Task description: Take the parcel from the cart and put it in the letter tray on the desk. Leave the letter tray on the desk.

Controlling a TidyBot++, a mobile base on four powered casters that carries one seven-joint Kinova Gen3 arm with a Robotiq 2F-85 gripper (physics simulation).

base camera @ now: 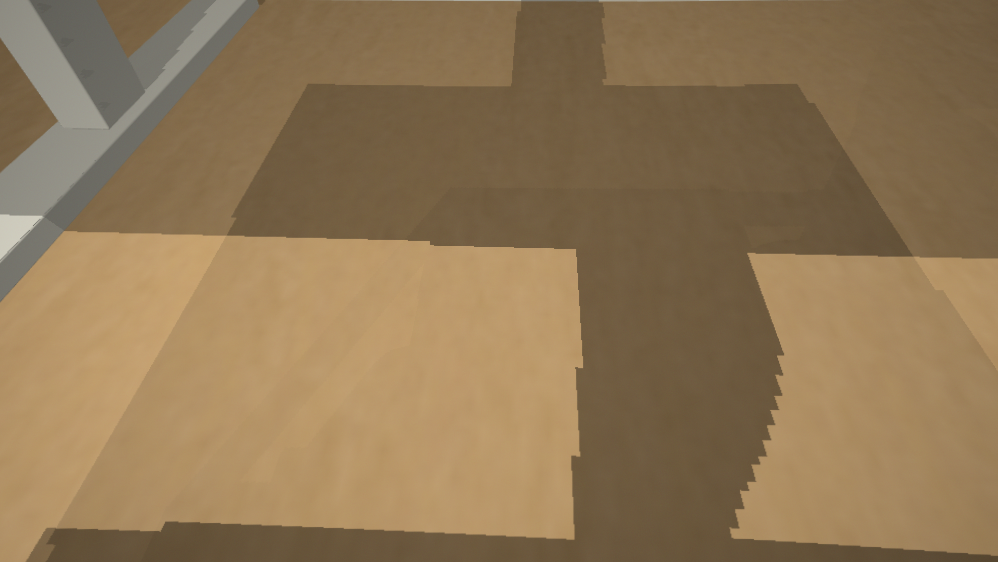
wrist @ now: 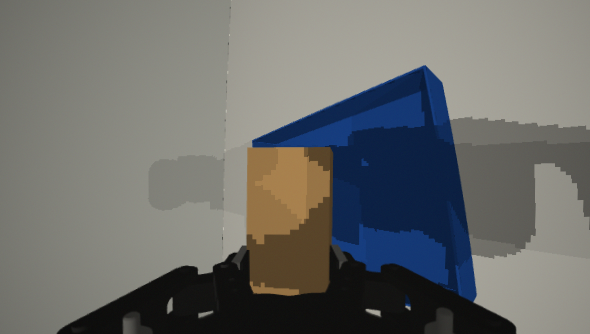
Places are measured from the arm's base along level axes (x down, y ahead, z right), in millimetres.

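Where they show: gripper, between the fingertips: [wrist: 290,259].
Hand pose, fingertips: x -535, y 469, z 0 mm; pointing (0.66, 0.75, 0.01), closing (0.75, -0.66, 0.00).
Things, the pixels of their top centre, and the offset from my fingertips. Level surfaces: height alone.
- parcel, centre of its top: [wrist: 249,250] dx -32, dy +2, dz +12 mm
- blue letter tray, centre of its top: [wrist: 318,196] dx +149, dy +106, dz +31 mm
- pale grey desk, height of its surface: dx +212 mm
- wooden floor, height of its surface: dx +932 mm
The parcel [wrist: 289,200], a tan-brown box, is in the middle of the wrist view. My gripper [wrist: 290,259] is shut on it, with one finger on each side. The blue letter tray [wrist: 440,107] lies on the pale grey desk [wrist: 325,40], turned at an angle. The parcel overlaps the tray's left part in the wrist view and hides it; the gripper hides some of its near side. How high the parcel is above the tray is hard to tell. The cart cannot be made out in either view.
A darker grey surface [wrist: 100,75] lies beyond a straight edge left of the tray. Arm shadows fall across the tray and the desk. In the base camera view, a pale grey frame with a slanting post [base camera: 90,76] stands at the left on the wooden floor [base camera: 349,383].
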